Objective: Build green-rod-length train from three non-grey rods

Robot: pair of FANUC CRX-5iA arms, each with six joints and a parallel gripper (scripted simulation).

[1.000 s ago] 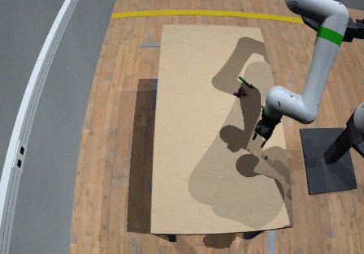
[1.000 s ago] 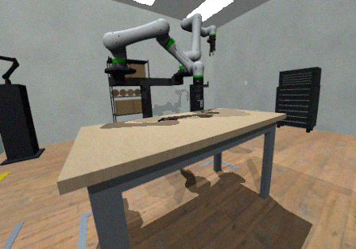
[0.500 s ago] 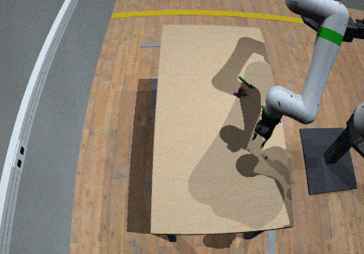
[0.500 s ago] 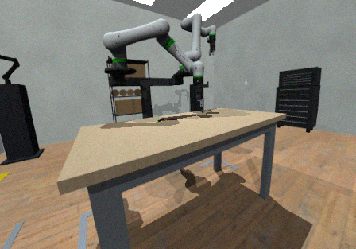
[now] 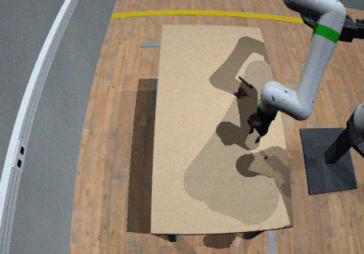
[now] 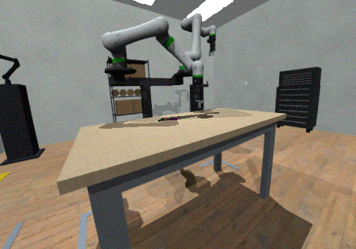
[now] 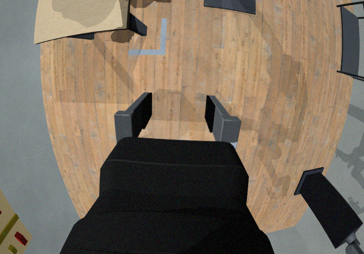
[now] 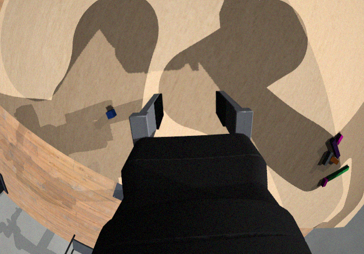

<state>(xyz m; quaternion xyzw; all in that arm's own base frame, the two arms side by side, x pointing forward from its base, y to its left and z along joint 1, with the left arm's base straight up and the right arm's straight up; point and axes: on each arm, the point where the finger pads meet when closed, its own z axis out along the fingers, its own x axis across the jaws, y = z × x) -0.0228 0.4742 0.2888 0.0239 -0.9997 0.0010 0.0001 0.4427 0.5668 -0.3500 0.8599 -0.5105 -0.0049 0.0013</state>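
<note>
Right now the purple rod is 2 cm ahead of my right hand, 32 cm to the right of it and 7 cm below it. From my right hand the other things lie so: orange rod: 34 cm to the right, 7 cm below; grey rod: 31 cm to the right, 7 cm below; small blue rod: 7 cm behind, 9 cm to the left, 7 cm below.
</note>
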